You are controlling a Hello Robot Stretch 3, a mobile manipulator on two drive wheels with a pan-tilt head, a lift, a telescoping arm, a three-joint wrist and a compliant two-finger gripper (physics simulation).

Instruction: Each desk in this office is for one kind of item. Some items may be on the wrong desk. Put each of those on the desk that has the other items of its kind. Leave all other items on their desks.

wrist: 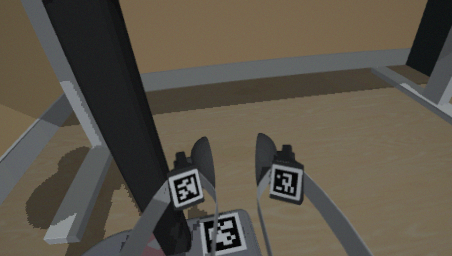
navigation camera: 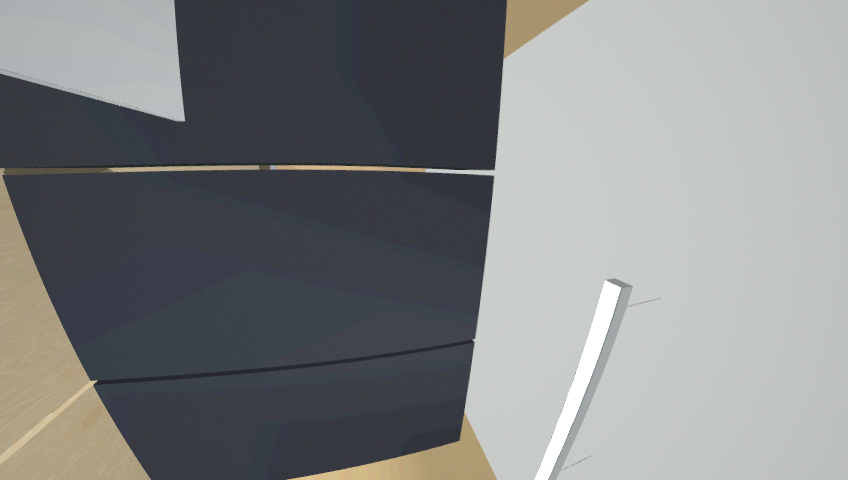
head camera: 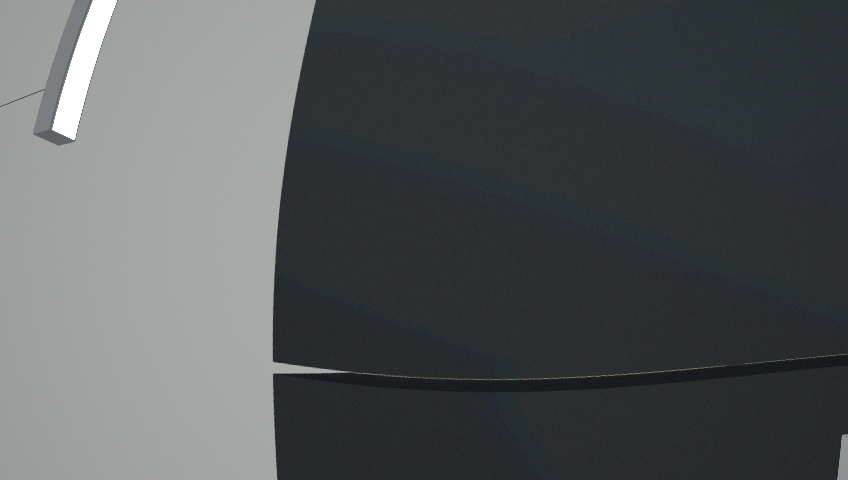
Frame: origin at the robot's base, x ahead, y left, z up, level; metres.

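Seen in the pictures: gripper, fingertip midpoint: (wrist: 233,153).
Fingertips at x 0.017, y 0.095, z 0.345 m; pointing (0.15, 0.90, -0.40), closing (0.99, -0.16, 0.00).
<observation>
A point is followed by its place in that frame.
No desk items show in the head, navigation or wrist view. A corner of a pale desk top (navigation camera: 89,53) {x 0.722, y 0.238, z 0.720 m} shows at the upper left of the navigation view. In the wrist view my gripper (wrist: 233,153) {x 0.017, y 0.095, z 0.346 m} is open, with nothing between its two dark fingertips. It hangs low over the wooden floor, above my base. A grey desk leg foot (wrist: 82,200) {x -0.336, y 0.361, z 0.025 m} stands to the left of it, and another grey desk leg foot (wrist: 415,95) {x 0.868, y 0.578, z 0.020 m} is farther off at the right.
Large dark panels (head camera: 535,237) {x 1.068, y -0.282, z 1.402 m} (navigation camera: 285,255) {x 1.062, y -0.375, z 0.977 m} with narrow gaps between them fill much of the head and navigation views. A white bar light (head camera: 83,71) {x 0.518, y -0.435, z 2.077 m} (navigation camera: 586,368) {x 0.491, y -0.669, z 2.077 m} shows against a pale grey surface. In the wrist view my black mast (wrist: 100,85) {x -0.070, y 0.116, z 0.411 m} stands left, and a grey skirting (wrist: 275,68) {x 0.399, y 0.959, z 0.043 m} runs along the tan wall.
</observation>
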